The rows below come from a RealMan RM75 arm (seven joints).
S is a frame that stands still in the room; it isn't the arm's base.
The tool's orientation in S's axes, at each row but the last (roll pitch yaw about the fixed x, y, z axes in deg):
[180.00, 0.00, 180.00]
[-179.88, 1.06, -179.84]
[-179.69, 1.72, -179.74]
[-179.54, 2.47, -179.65]
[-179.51, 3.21, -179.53]
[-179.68, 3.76, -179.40]
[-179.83, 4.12, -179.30]
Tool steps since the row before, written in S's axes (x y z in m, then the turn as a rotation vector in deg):
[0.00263, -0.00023, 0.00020, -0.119, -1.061, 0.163]
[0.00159, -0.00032, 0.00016, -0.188, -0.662, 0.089]
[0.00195, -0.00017, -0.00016, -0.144, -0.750, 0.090]
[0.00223, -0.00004, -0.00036, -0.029, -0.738, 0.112]
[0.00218, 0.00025, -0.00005, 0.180, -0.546, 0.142]
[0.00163, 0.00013, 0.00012, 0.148, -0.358, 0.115]
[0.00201, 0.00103, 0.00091, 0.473, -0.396, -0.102]
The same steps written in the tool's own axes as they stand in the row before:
[-0.00263, -0.00023, -0.00020, 0.119, -1.061, -0.163]
[-0.00159, -0.00032, -0.00013, 0.188, -0.662, -0.091]
[-0.00194, -0.00018, 0.00022, 0.145, -0.750, -0.090]
[-0.00221, -0.00005, 0.00046, 0.029, -0.739, -0.107]
[-0.00218, 0.00023, 0.00017, -0.183, -0.549, -0.127]
[-0.00164, 0.00011, -0.00001, -0.151, -0.360, -0.103]
[-0.00208, 0.00100, -0.00077, -0.460, -0.401, 0.137]

